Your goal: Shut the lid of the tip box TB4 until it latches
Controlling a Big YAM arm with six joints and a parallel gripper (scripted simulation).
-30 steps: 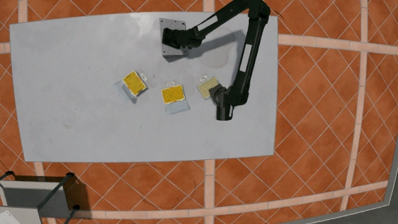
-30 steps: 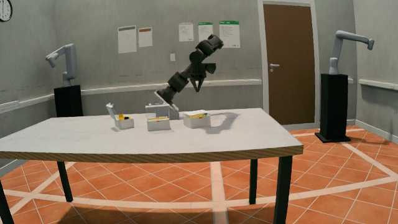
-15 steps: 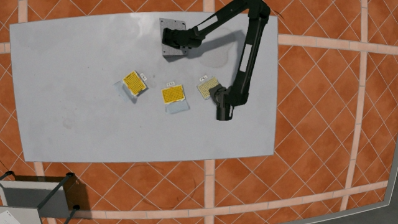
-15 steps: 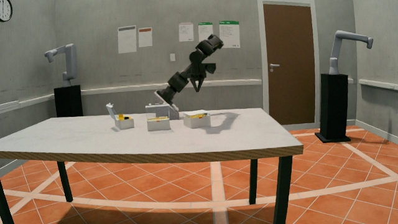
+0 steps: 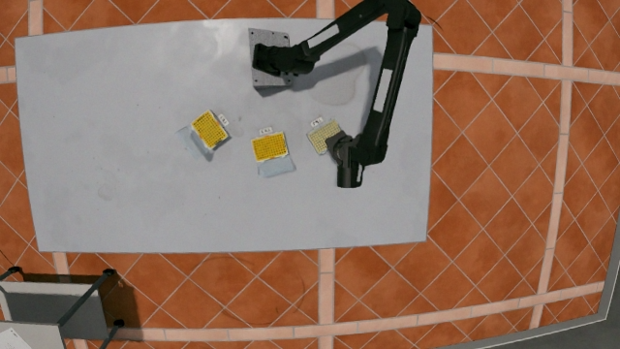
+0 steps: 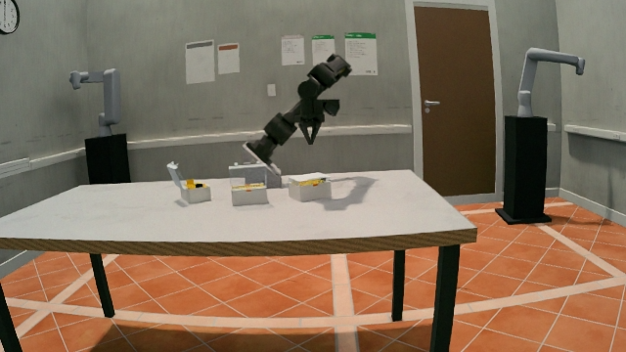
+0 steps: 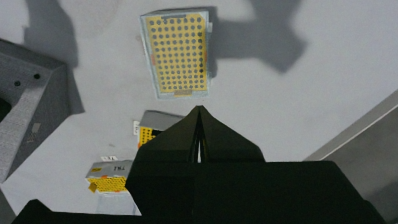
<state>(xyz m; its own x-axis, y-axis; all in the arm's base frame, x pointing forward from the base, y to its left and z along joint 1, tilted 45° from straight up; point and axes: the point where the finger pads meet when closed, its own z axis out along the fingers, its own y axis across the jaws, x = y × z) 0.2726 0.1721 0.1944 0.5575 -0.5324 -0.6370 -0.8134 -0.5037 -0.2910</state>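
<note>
My hand is 2 cm past the tip box TB4, 1 cm to the left of it and 15 cm above it. The rest, counted from my hand: label TB4 (7 cm behind, 5 cm to the right, 19 cm below); then yellow rack (4 cm ahead, 22 cm to the right, 14 cm below).
</note>
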